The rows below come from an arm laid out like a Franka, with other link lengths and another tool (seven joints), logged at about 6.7 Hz.
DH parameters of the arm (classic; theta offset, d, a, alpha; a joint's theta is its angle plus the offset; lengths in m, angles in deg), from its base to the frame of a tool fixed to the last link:
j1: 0 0.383 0 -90
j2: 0 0 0 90
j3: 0 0.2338 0.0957 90
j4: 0 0 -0.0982 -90
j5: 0 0.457 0 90
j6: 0 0 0.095 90
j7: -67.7 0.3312 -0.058 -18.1
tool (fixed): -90 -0.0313 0 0
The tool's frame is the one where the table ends.
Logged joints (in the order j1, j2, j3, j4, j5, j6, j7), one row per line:
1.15, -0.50, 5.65, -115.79, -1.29, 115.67, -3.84
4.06, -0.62, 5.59, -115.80, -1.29, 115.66, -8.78
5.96, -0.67, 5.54, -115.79, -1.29, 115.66, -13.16
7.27, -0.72, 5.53, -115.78, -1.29, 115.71, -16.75
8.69, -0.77, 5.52, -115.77, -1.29, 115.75, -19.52
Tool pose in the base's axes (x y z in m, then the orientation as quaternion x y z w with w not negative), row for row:
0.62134, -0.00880, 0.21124, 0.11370, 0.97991, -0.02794, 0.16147
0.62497, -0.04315, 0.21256, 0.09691, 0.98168, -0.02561, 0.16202
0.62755, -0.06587, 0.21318, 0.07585, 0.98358, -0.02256, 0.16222
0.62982, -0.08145, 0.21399, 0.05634, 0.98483, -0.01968, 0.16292
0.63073, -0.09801, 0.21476, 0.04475, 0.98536, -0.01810, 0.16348
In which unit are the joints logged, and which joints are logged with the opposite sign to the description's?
The joints are logged in degrees. Opposite sign: j1.
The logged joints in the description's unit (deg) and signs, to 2 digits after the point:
-1.15, -0.50, 5.65, -115.79, -1.29, 115.67, -3.84
-4.06, -0.62, 5.59, -115.80, -1.29, 115.66, -8.78
-5.96, -0.67, 5.54, -115.79, -1.29, 115.66, -13.16
-7.27, -0.72, 5.53, -115.78, -1.29, 115.71, -16.75
-8.69, -0.77, 5.52, -115.77, -1.29, 115.75, -19.52

